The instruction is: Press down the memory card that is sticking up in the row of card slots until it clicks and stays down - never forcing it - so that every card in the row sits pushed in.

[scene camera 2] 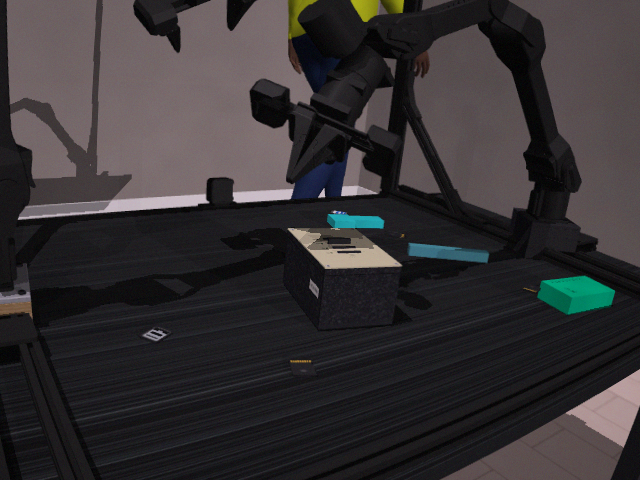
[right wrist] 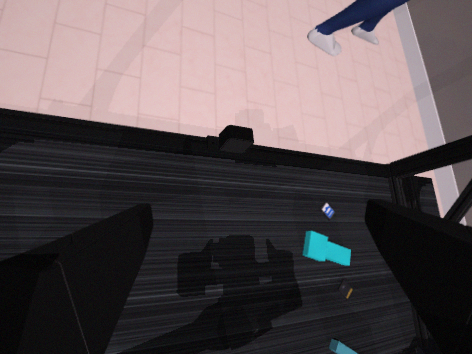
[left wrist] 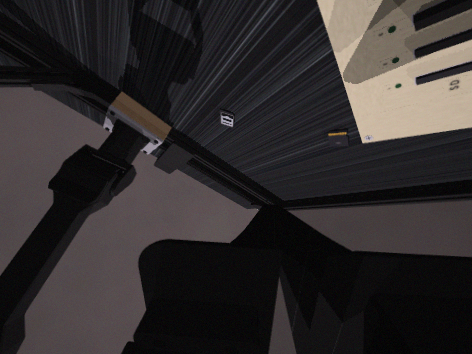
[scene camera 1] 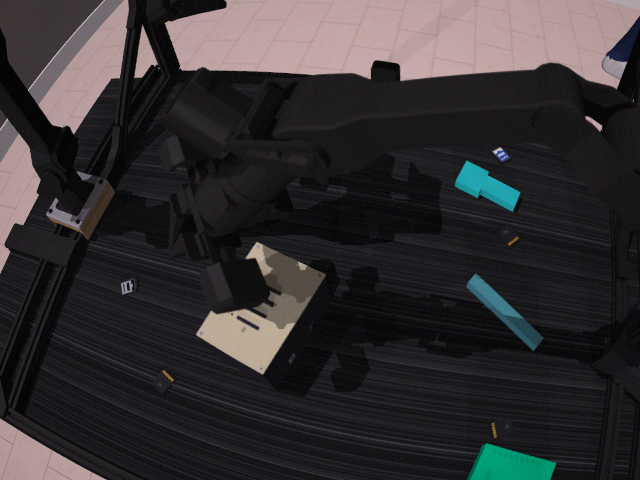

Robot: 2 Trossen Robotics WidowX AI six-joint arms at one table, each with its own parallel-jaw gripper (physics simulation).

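Frame: origin at the left arm's base, x left, y back, z up, level; millimetres.
Seen in the pictures: left gripper, between the fingertips: (scene camera 2: 288, 181) (left wrist: 270, 211) (scene camera 1: 172, 255); right gripper, between the fingertips: (scene camera 2: 204, 39) (right wrist: 259, 212); left arm's base, origin of its link: (scene camera 2: 546, 217); right arm's base, origin of its link: (left wrist: 131, 134) (scene camera 1: 75, 197).
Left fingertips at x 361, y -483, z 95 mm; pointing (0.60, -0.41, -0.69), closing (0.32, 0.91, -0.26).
Observation:
Pixels of each thing's top centre, then the offset from my left fingertips to it.
- black box with a beige top, centre of its top: (left wrist: 461, 19) (scene camera 1: 258, 305) (scene camera 2: 341, 245) dz -84, dx -45, dy +72 mm
- card, centre of its top: (left wrist: 466, 5) (scene camera 2: 339, 238) dz -78, dx -53, dy +69 mm
- cyan block, centre of its top: (scene camera 1: 489, 184) (scene camera 2: 356, 218) (right wrist: 330, 250) dz -149, dx -413, dy +132 mm
- teal bar, centre of its top: (scene camera 1: 506, 310) (scene camera 2: 449, 248) dz -147, dx -274, dy +277 mm
- green box, centre of its top: (scene camera 1: 513, 476) (scene camera 2: 579, 284) dz -134, dx -114, dy +443 mm
The black box with a beige top (scene camera 1: 242, 340) (scene camera 2: 366, 259) (left wrist: 375, 105) stands mid-table. A row of dark card slots (scene camera 1: 248, 323) (scene camera 2: 348, 250) runs across its top. One card (scene camera 2: 339, 241) looks thicker and raised, second from the far end. My left gripper (scene camera 1: 186, 240) (scene camera 2: 292, 177) (left wrist: 270, 211) is shut and empty. It hangs well above the box's far left side, apart from it. One end of its body covers part of the slot row in scene camera 1. My right gripper (scene camera 2: 204, 21) (right wrist: 259, 212) is open and empty, high up and far from the box.
A cyan block (scene camera 1: 487, 186) (scene camera 2: 355, 221) (right wrist: 326, 251), a teal bar (scene camera 1: 504, 311) (scene camera 2: 448, 252) and a green box (scene camera 1: 510, 464) lie to the right. Loose cards (scene camera 1: 129, 286) (scene camera 1: 163, 381) (scene camera 1: 501, 154) (scene camera 2: 302, 367) are scattered on the table. A person (scene camera 2: 318, 183) stands behind it.

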